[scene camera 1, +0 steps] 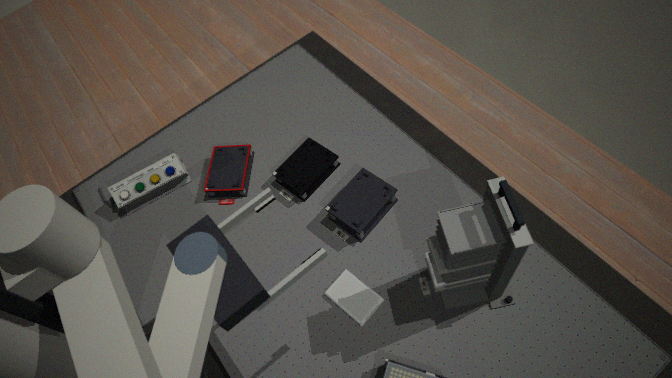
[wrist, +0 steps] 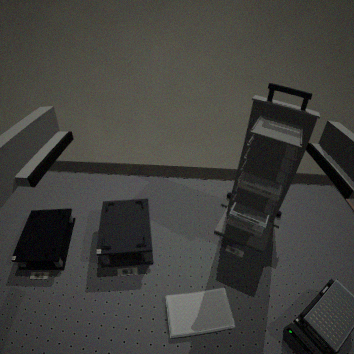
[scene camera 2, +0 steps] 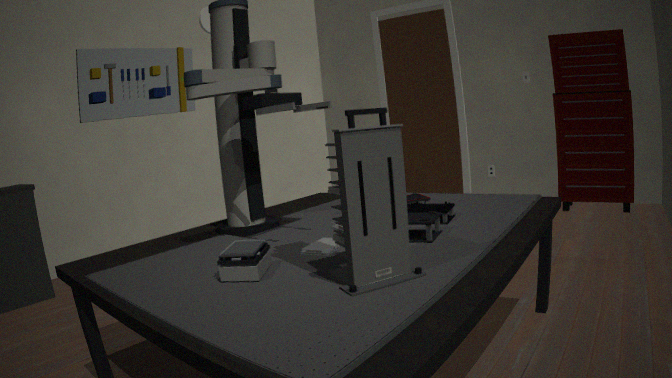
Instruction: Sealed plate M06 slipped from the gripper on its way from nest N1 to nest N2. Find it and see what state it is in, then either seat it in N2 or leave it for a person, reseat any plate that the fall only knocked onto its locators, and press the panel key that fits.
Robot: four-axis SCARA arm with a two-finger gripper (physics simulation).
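Where they show: gripper, between the fingertips: [scene camera 1: 297,220] [wrist: 193,123] [scene camera 2: 313,104]; arm's base, origin of its link: [scene camera 2: 247,227].
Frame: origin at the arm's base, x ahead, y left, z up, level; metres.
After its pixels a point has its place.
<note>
A pale plate [scene camera 1: 354,296] {x 0.516, y -0.158, z 0.027 m} [scene camera 2: 324,245] {x 0.527, y -0.169, z 0.027 m} [wrist: 200,312] {x 0.511, y -0.156, z 0.027 m} lies flat on the perforated table top between the dark grey nest N1 [scene camera 1: 362,202] {x 0.691, y 0.013, z 0.073 m} [wrist: 125,227] {x 0.681, y 0.018, z 0.073 m} and the rack; its marking and seal cannot be made out. Black nest N2 [scene camera 1: 306,167] {x 0.650, y 0.222, z 0.056 m} [wrist: 44,235] {x 0.643, y 0.220, z 0.056 m} stands beside N1. No plate shows on either nest; their labels are blurred. My gripper [scene camera 1: 297,223] {x 0.482, y -0.104, z 0.419 m} [wrist: 193,123] {x 0.482, y -0.104, z 0.419 m} is open and empty, high above the table, its fingers wide apart. The key panel [scene camera 1: 145,176] {x 0.262, y 0.521, z 0.085 m} has white, green, yellow and blue keys. A plate with a dotted top [scene camera 1: 407,371] {x 0.492, y -0.380, z 0.085 m} [wrist: 332,315] {x 0.468, y -0.400, z 0.084 m} sits on a device at the right; its seating is unclear.
A tall rack [scene camera 1: 522,237] {x 0.782, y -0.374, z 0.344 m} [scene camera 2: 377,200] {x 0.818, y -0.329, z 0.193 m} [wrist: 285,106] {x 0.792, y -0.315, z 0.343 m} with a black handle holds clear or grey pieces on its shelves. A red-edged nest [scene camera 1: 227,168] {x 0.471, y 0.391, z 0.053 m} stands between the key panel and N2. The device [scene camera 2: 239,272] {x 0.514, y -0.472, z 0.039 m} with a green light [wrist: 290,331] {x 0.463, y -0.335, z 0.027 m} stands near the rack.
</note>
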